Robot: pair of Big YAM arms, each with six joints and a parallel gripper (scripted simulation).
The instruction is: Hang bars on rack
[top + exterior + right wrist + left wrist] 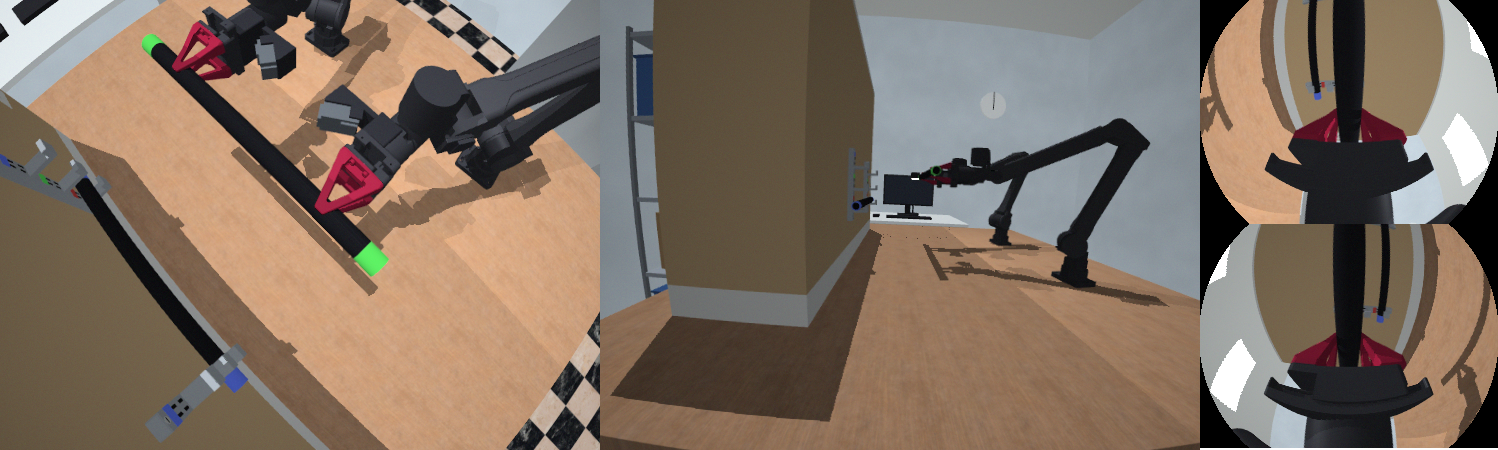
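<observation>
Now: left hand 150 mm to the left of the green-ended bar. From my left hand the other things lie so: brown wall 440 mm ahead, 140 mm to the right, 100 mm above; blue-ended bar 260 mm ahead, 160 mm to the right, 130 mm below.
</observation>
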